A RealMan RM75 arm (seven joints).
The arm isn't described. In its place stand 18 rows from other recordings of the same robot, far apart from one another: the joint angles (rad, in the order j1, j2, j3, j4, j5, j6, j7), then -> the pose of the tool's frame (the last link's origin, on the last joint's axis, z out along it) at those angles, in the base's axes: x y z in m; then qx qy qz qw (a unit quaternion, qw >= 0).
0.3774 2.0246 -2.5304 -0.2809 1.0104 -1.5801 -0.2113 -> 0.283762 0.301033 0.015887 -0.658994 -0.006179 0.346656 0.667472
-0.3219 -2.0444 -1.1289 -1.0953 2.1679 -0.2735 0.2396 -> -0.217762 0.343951 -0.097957 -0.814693 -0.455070 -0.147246 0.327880
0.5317 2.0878 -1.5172 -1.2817 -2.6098 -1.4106 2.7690 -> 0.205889 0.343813 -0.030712 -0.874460 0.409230 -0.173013 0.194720
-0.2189 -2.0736 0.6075 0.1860 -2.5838 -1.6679 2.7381 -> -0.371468 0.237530 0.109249 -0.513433 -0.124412 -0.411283 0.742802
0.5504 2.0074 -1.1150 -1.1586 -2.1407 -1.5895 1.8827 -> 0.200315 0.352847 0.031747 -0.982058 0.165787 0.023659 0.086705
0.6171 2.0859 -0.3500 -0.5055 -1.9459 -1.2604 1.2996 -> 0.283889 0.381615 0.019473 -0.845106 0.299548 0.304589 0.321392
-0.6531 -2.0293 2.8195 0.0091 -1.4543 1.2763 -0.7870 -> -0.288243 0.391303 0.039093 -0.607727 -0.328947 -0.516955 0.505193
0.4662 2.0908 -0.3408 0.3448 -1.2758 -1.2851 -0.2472 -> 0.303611 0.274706 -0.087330 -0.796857 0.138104 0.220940 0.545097
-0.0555 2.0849 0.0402 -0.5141 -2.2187 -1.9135 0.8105 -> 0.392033 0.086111 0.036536 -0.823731 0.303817 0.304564 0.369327
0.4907 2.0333 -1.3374 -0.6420 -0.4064 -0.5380 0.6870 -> 0.273260 0.433906 0.052344 -0.712990 0.279563 0.298199 0.569707
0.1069 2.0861 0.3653 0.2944 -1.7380 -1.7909 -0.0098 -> 0.337116 0.192998 0.016252 -0.549028 0.152753 0.379980 0.728595
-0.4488 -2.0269 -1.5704 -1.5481 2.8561 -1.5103 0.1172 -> -0.213012 0.341773 0.028408 -0.804411 -0.436226 0.218560 0.338913
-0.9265 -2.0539 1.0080 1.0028 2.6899 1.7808 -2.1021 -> -0.159686 0.384828 0.020423 -0.955456 -0.215774 0.197458 0.039435
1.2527 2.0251 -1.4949 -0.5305 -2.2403 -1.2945 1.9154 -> 0.073229 0.414413 -0.079082 -0.984190 -0.009190 -0.176207 0.015389
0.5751 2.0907 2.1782 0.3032 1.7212 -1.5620 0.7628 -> 0.218189 0.320135 -0.043661 -0.897639 0.037842 0.398883 0.183586
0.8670 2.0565 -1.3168 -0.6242 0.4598 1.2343 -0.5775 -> 0.243429 0.387520 -0.049948 -0.862665 0.409679 -0.245921 0.165819
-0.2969 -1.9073 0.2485 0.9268 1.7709 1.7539 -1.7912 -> -0.331303 0.275473 0.198896 -0.789586 -0.341266 -0.379709 0.340458
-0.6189 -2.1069 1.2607 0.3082 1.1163 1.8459 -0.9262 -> -0.162259 0.290603 -0.037142 -0.844077 -0.025666 -0.535356 0.016421
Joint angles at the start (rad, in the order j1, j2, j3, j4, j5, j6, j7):
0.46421, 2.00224, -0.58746, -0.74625, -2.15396, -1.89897, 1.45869
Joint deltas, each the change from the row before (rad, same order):
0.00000, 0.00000, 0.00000, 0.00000, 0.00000, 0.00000, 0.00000
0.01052, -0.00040, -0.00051, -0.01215, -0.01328, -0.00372, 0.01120
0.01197, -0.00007, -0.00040, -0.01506, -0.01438, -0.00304, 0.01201
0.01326, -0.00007, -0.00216, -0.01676, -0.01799, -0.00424, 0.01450
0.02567, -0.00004, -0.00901, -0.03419, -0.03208, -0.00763, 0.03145
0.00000, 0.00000, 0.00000, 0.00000, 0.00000, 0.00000, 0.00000
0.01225, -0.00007, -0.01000, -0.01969, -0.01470, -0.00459, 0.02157
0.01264, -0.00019, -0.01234, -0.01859, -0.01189, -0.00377, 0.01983
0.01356, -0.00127, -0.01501, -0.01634, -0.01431, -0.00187, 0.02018
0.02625, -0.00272, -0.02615, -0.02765, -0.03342, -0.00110, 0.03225
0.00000, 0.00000, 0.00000, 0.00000, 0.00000, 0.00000, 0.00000
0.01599, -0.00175, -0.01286, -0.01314, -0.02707, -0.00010, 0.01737
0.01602, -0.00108, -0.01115, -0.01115, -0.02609, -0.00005, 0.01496
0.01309, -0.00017, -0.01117, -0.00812, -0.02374, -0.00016, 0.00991
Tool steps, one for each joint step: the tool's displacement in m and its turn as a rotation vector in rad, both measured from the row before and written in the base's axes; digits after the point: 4 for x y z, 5 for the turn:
0.0000, 0.0000, 0.0000, 0.00000, 0.00000, 0.00000
-0.0023, 0.0027, 0.0012, -0.00875, -0.01453, 0.00545
-0.0027, 0.0033, 0.0015, -0.00717, -0.01728, 0.00678
-0.0030, 0.0033, 0.0015, -0.01103, -0.02114, 0.00665
-0.0064, 0.0066, 0.0028, -0.02118, -0.04263, 0.01196
0.0000, 0.0000, 0.0000, 0.00000, 0.00000, 0.00000
-0.0036, 0.0031, 0.0013, -0.01381, -0.02385, 0.00361
-0.0041, 0.0033, 0.0011, -0.01267, -0.02301, 0.00633
-0.0039, 0.0035, 0.0008, -0.01424, -0.02704, 0.00542
-0.0065, 0.0065, 0.0013, -0.02332, -0.05618, 0.01099
0.0000, 0.0000, 0.0000, 0.00000, 0.00000, 0.00000
-0.0028, 0.0035, 0.0006, -0.01393, -0.03747, 0.00318
-0.0029, 0.0034, 0.0004, -0.01203, -0.03469, 0.00391
-0.0022, 0.0025, -0.0002, -0.01205, -0.03080, 0.00497

